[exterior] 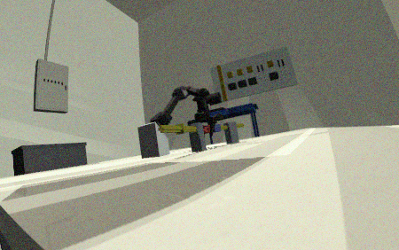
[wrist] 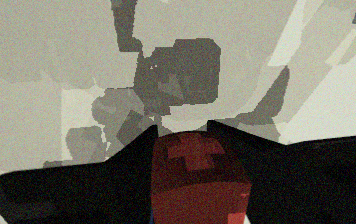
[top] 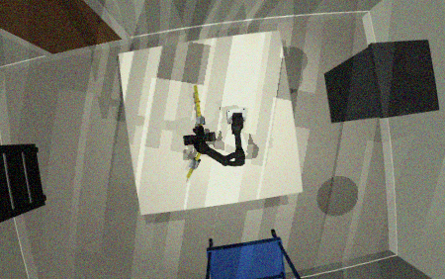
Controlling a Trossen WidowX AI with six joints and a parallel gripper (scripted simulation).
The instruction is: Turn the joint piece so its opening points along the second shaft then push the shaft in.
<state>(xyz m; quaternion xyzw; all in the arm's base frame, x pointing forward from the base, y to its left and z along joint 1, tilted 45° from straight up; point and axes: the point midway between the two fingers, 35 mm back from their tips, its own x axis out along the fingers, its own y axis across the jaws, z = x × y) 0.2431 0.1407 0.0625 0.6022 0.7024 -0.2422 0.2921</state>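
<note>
The red joint piece lies 20 mm to the left of my gripper tip and 40 mm above it.
</note>
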